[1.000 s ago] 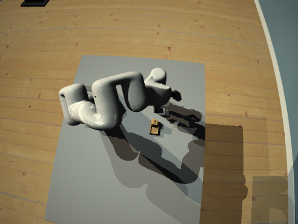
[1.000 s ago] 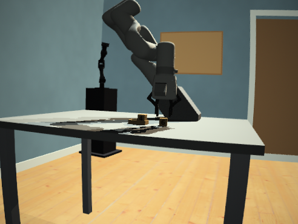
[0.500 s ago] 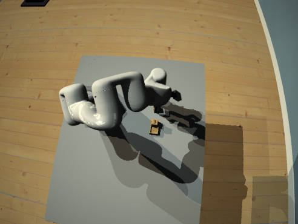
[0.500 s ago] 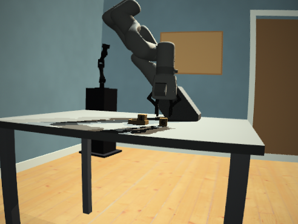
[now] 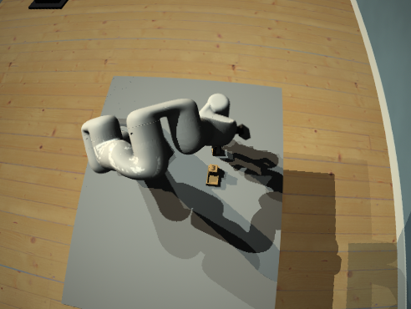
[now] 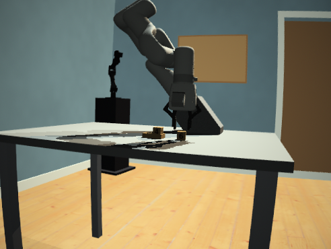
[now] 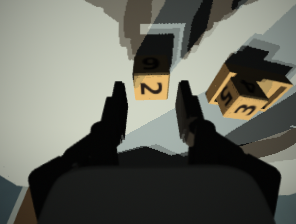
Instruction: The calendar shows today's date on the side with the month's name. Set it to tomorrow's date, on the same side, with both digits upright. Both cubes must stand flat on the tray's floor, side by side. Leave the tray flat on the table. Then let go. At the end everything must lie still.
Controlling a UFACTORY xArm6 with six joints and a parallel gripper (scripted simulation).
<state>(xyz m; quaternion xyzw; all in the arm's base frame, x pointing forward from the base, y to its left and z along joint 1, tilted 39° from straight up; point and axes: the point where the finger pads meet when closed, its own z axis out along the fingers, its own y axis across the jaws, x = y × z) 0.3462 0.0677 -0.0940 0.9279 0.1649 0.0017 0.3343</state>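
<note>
The wooden number cube is 40 mm below my hand. Round my hand: wooden calendar tray: 110 mm to the right, 50 mm below, 10 mm ahead.
</note>
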